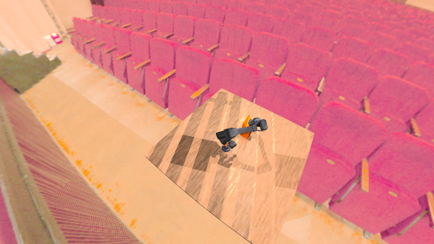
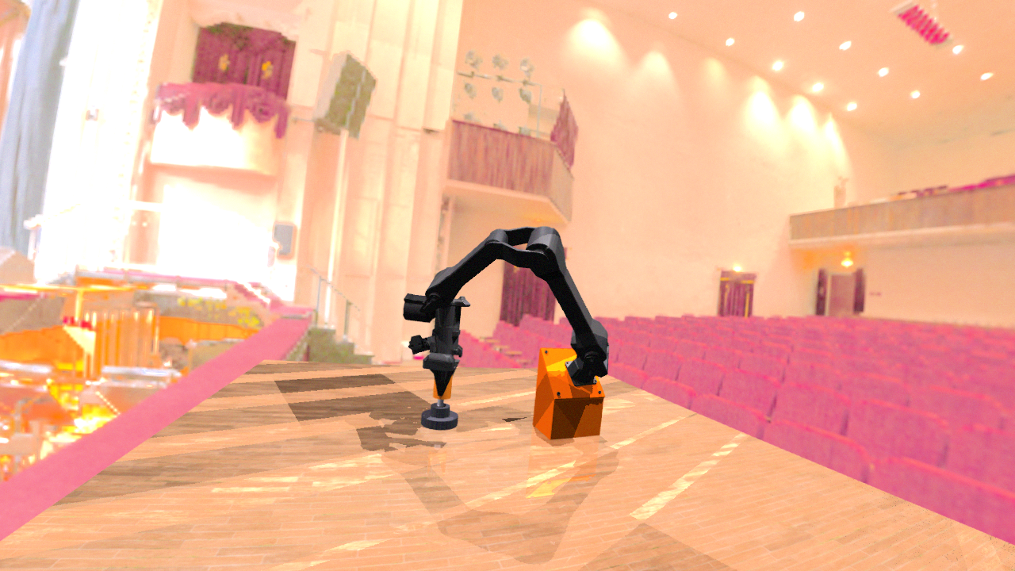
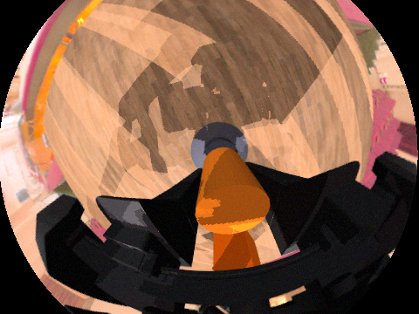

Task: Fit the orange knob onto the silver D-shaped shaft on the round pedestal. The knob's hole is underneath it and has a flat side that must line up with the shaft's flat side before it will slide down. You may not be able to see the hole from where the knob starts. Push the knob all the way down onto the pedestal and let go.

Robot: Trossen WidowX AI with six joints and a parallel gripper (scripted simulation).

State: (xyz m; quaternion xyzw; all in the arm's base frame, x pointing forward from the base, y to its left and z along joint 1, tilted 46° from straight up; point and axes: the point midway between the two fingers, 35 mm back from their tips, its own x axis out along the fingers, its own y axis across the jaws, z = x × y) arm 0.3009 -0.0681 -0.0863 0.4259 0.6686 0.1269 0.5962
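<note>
My gripper tip is now 4 cm below the orange knob. Round my gripper tip: round pedestal 4 cm below.
</note>
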